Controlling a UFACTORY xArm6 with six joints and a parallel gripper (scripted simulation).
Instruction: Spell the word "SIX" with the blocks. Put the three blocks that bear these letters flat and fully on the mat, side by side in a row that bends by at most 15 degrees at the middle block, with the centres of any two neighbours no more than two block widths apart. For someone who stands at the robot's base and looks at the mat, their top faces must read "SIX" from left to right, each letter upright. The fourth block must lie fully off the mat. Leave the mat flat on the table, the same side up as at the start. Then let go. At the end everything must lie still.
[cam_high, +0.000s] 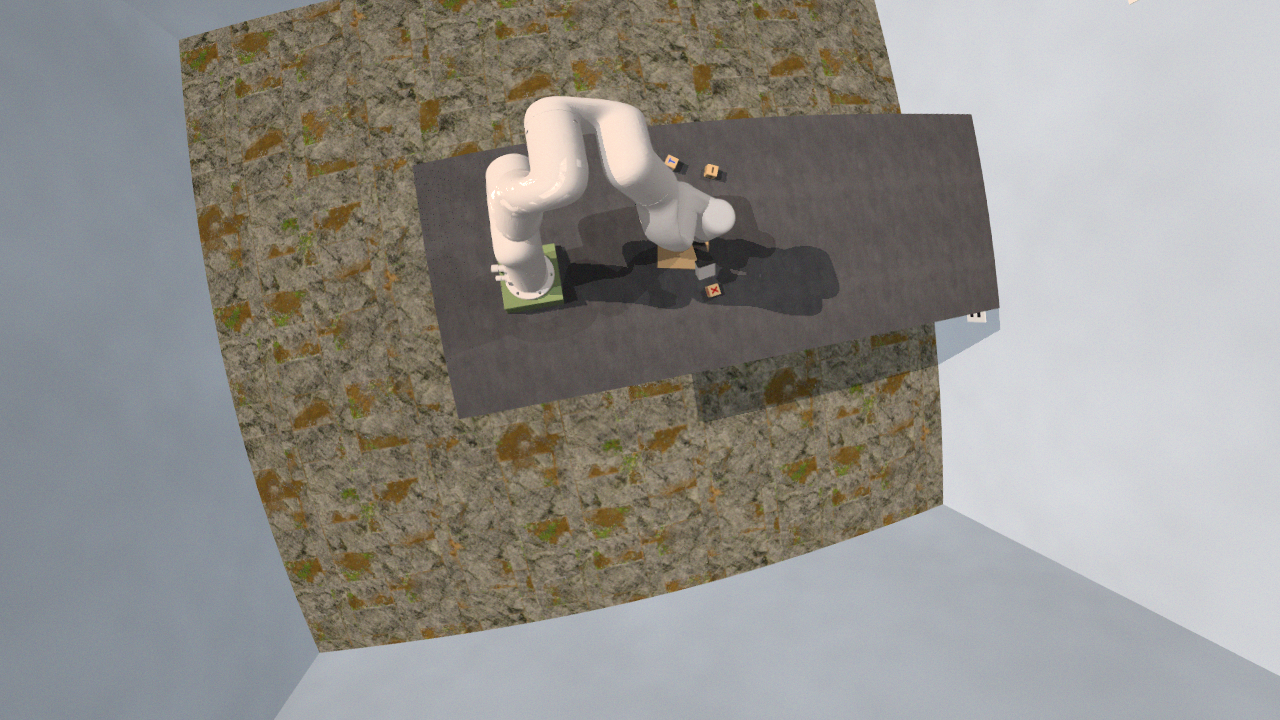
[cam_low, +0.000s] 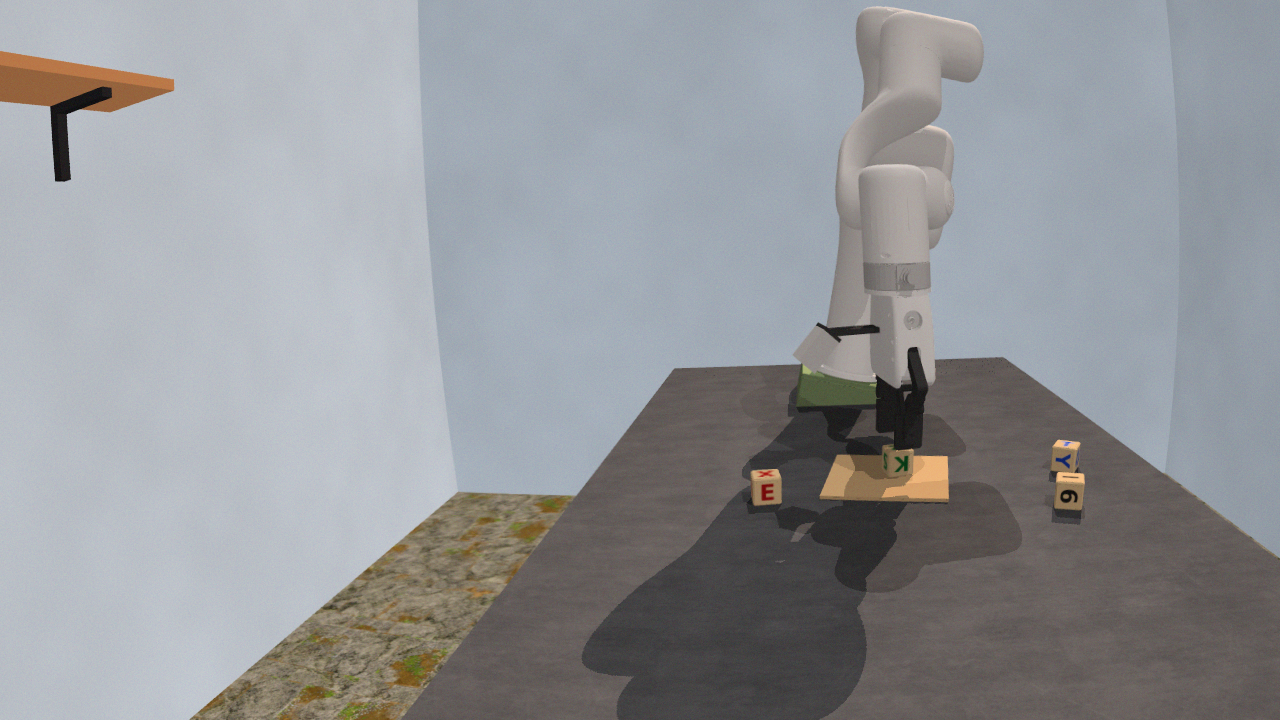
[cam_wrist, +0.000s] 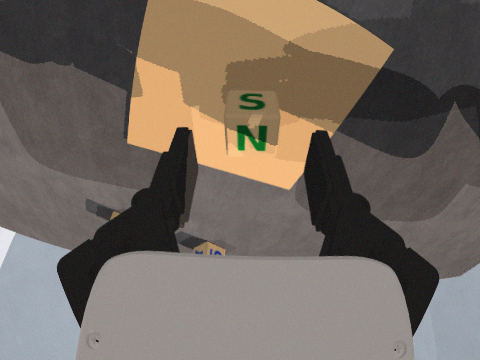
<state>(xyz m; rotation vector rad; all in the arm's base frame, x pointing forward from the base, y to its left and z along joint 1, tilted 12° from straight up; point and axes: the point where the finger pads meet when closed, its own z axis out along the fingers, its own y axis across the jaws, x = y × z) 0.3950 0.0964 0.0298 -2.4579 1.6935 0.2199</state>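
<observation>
The S block lies 4 cm below my hand. Also, from my hand: X block 14 cm to the right, 9 cm ahead, 4 cm below; then tan mat 6 cm below, 1 cm to the right, 1 cm ahead; then blue-lettered block 21 cm to the left, 4 cm below, 3 cm behind.
</observation>
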